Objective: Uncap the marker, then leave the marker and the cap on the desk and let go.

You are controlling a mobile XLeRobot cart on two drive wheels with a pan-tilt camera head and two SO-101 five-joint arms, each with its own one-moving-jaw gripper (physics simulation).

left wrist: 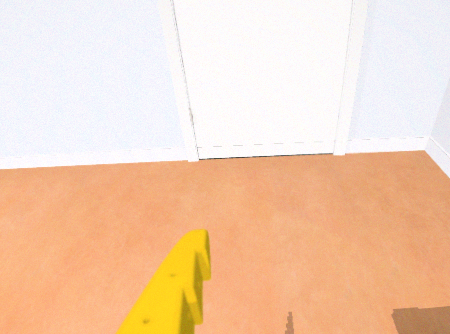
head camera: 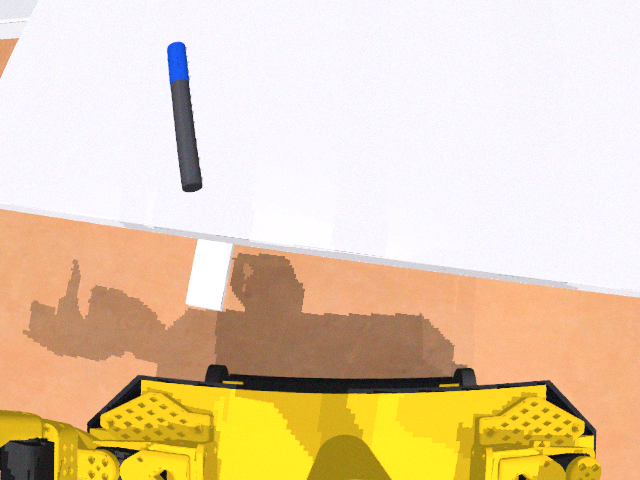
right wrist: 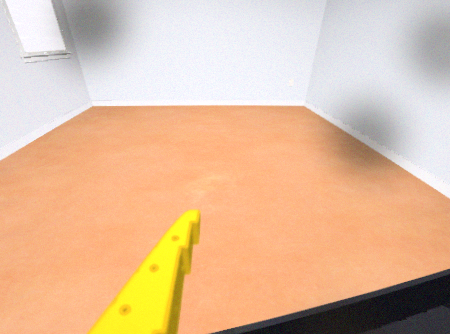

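Pixels of known places: left hand, its tool point: (left wrist: pixel 208 247); right hand, its tool point: (right wrist: pixel 199 222); left arm's base, origin of its link: (head camera: pixel 137 458); right arm's base, origin of its link: (head camera: pixel 546 464).
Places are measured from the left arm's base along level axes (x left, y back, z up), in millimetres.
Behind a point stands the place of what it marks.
The marker (head camera: pixel 184 124) @(x -6, y -293, z -36 mm) lies on the white desk (head camera: pixel 413 134) @(x -213, y -292, z -55 mm) at the upper left of the head view. Its dark grey barrel points toward the near desk edge. The blue cap (head camera: pixel 178 63) @(x 12, y -365, z -36 mm) is on the far end, against the barrel. My left gripper (left wrist: pixel 202 237) is open and empty over the floor; one notched jaw shows in the left wrist view. My right gripper (right wrist: pixel 196 217) is open and empty, also with one notched jaw showing, over the floor. Neither gripper shows in the head view, and both are away from the marker.
The near desk edge (head camera: pixel 361 255) @(x -165, y -180, z -57 mm) slants down to the right. A white desk leg (head camera: pixel 209 273) stands below it. The yellow cart top (head camera: pixel 330 413) and left arm (head camera: pixel 64 449) @(x 16, y -11, z 93 mm) are at the bottom. A white door (left wrist: pixel 265 75) @(x 1529, y -233, z -301 mm) stands beyond the left gripper. A black edge (right wrist: pixel 350 310) lies at lower right.
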